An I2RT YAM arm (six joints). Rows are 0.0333 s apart.
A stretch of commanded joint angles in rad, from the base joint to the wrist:
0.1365 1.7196 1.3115 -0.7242 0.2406 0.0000
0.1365 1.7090 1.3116 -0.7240 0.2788 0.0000
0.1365 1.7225 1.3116 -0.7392 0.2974 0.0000
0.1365 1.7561 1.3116 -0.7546 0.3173 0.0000
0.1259 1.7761 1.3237 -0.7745 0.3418 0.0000
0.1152 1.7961 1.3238 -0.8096 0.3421 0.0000
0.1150 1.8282 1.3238 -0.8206 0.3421 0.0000
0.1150 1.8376 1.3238 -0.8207 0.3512 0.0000
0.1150 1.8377 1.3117 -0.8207 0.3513 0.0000
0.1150 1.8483 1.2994 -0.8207 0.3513 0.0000
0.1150 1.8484 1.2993 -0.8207 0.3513 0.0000
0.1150 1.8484 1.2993 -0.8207 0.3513 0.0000
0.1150 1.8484 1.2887 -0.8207 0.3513 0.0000
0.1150 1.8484 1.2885 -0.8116 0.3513 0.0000
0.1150 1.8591 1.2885 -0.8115 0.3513 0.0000
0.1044 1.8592 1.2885 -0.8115 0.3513 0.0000
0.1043 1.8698 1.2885 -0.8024 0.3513 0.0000
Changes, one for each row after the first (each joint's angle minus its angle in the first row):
0.0000 -0.0106 0.0001 0.0002 0.0382 0.0000
0.0000 0.0029 0.0001 -0.0150 0.0568 0.0000
0.0000 0.0365 0.0001 -0.0304 0.0767 0.0000
-0.0106 0.0565 0.0122 -0.0503 0.1012 0.0000
-0.0213 0.0765 0.0123 -0.0854 0.1015 0.0000
-0.0215 0.1086 0.0123 -0.0964 0.1015 0.0000
-0.0215 0.1180 0.0123 -0.0965 0.1106 0.0000
-0.0215 0.1181 0.0002 -0.0965 0.1107 0.0000
-0.0215 0.1287 -0.0121 -0.0965 0.1107 0.0000
-0.0215 0.1288 -0.0122 -0.0965 0.1107 0.0000
-0.0215 0.1288 -0.0122 -0.0965 0.1107 0.0000
-0.0215 0.1288 -0.0228 -0.0965 0.1107 0.0000
-0.0215 0.1288 -0.0230 -0.0874 0.1107 0.0000
-0.0215 0.1395 -0.0230 -0.0873 0.1107 0.0000
-0.0321 0.1396 -0.0230 -0.0873 0.1107 0.0000
-0.0322 0.1502 -0.0230 -0.0782 0.1107 0.0000

